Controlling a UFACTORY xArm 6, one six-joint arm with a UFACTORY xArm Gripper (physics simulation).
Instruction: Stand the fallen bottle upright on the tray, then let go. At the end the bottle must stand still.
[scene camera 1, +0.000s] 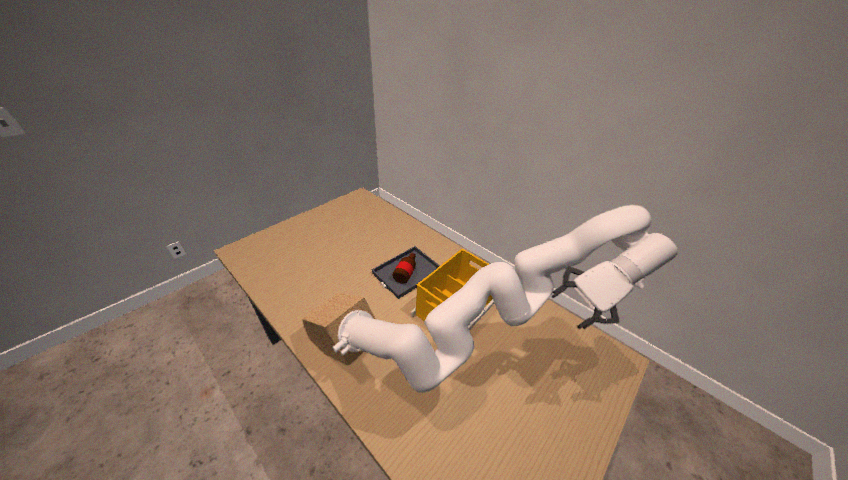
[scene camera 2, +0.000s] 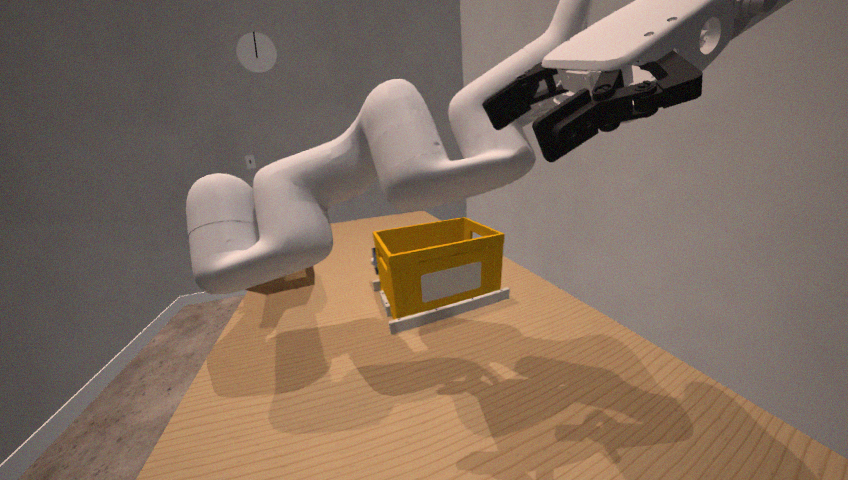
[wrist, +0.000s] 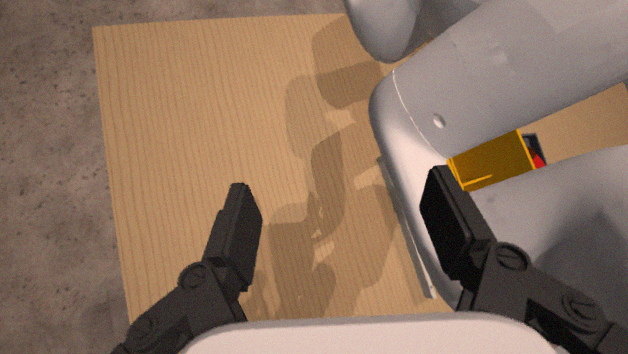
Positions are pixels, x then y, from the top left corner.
Scene:
gripper: scene camera 1; scene camera 2 510, 128; wrist
yellow crate: scene camera 1 452, 275; scene camera 2; wrist
same spot on gripper: (wrist: 497, 277) = (scene camera 1: 570, 284)
same spot on yellow crate: (wrist: 506, 156) = (scene camera 2: 398, 241)

